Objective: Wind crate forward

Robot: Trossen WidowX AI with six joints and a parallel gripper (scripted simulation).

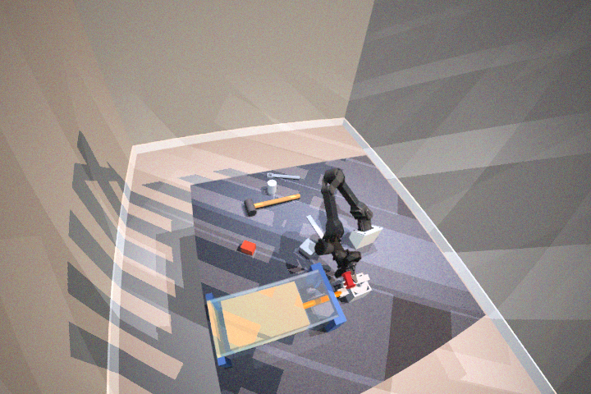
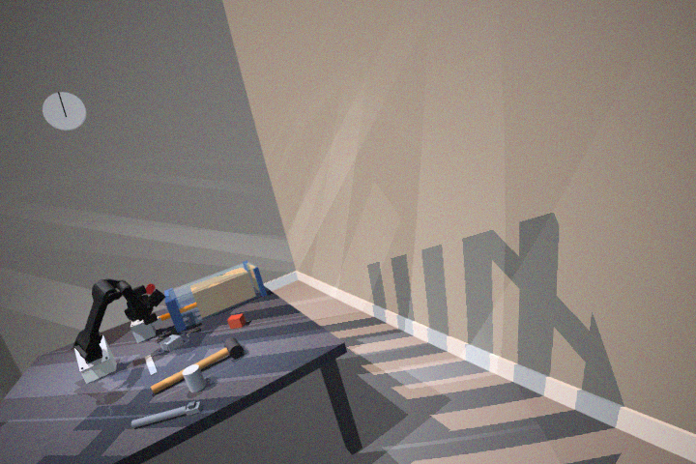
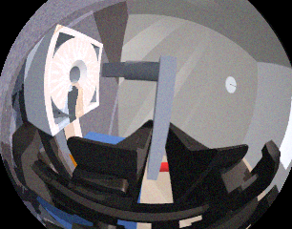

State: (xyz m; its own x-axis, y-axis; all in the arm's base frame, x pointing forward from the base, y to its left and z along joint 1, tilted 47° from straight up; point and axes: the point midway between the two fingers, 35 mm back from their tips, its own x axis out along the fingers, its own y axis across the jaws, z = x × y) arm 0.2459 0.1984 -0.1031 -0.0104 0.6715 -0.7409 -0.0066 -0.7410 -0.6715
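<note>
Now: gripper tip 5 cm short of the red knob, 1 cm to the left of it and 4 cm below it. The rest, counted from my gripper tip: blue frame 11 cm ahead, 2 cm to the right, 7 cm below; then winch handle 1 cm ahead, 1 cm to the right, 1 cm above; then winch 6 cm behind, 2 cm to the right, 14 cm below.
</note>
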